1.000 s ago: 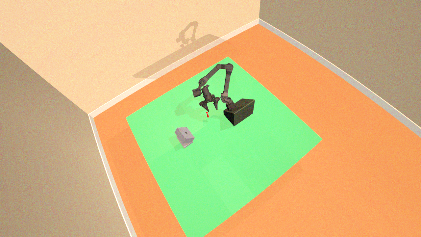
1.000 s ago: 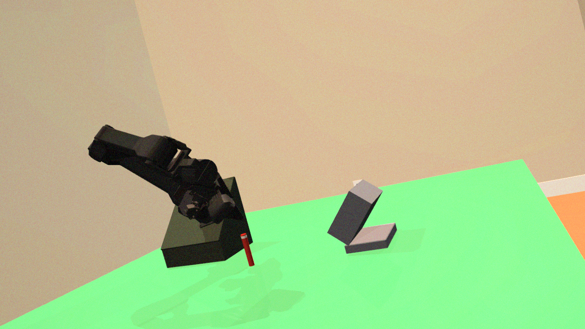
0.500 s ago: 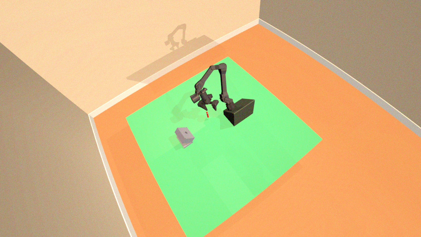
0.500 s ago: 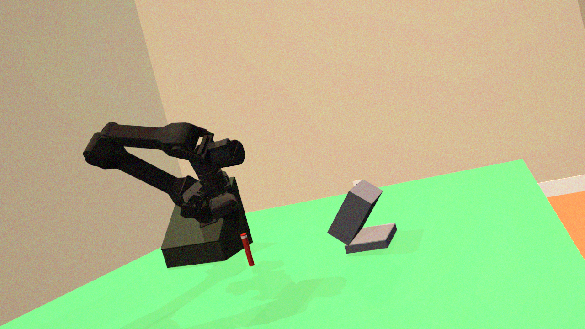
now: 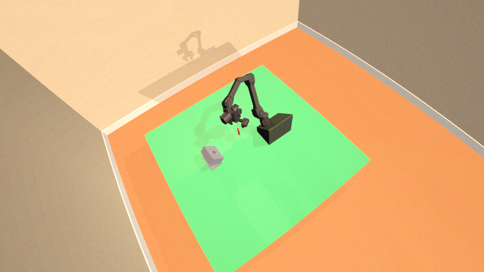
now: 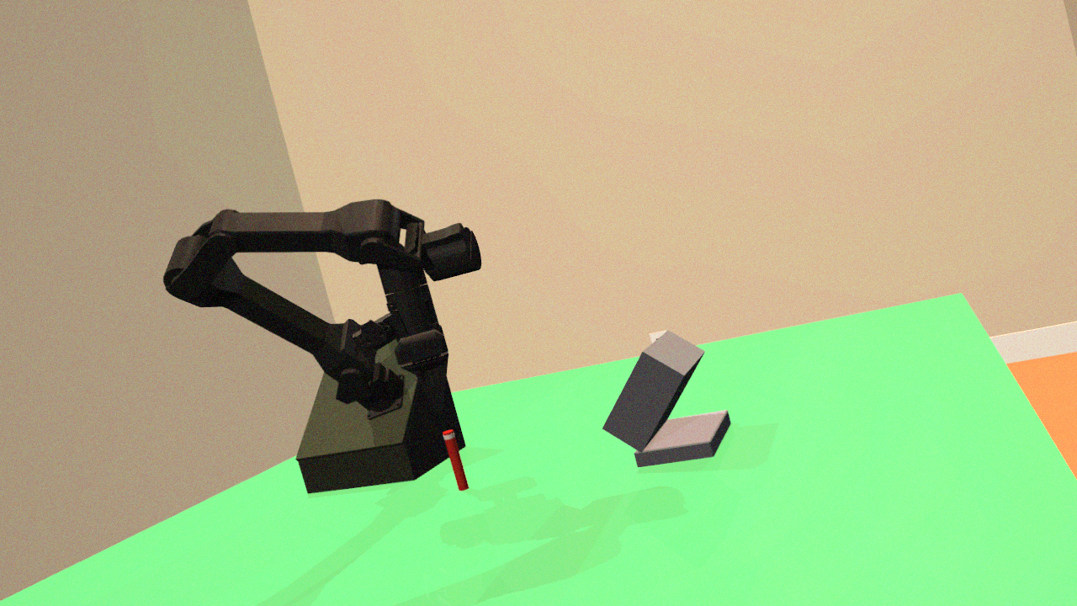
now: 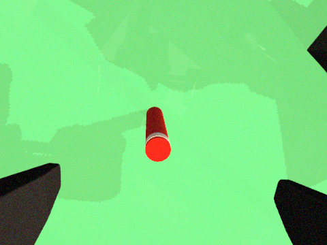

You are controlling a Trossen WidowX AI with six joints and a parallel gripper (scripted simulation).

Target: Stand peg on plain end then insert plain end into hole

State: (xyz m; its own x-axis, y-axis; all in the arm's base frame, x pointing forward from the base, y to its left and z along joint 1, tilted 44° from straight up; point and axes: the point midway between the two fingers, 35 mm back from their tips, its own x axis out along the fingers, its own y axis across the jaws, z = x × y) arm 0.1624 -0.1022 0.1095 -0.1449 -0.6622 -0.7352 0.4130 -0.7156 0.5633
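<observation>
The red peg is 6 cm below my gripper tip. The rest, counted from my gripper tip: grey sloped panel: 28 cm ahead, 2 cm to the left, 4 cm below; then flat grey foot: 30 cm ahead, 2 cm to the left, 11 cm below.
</observation>
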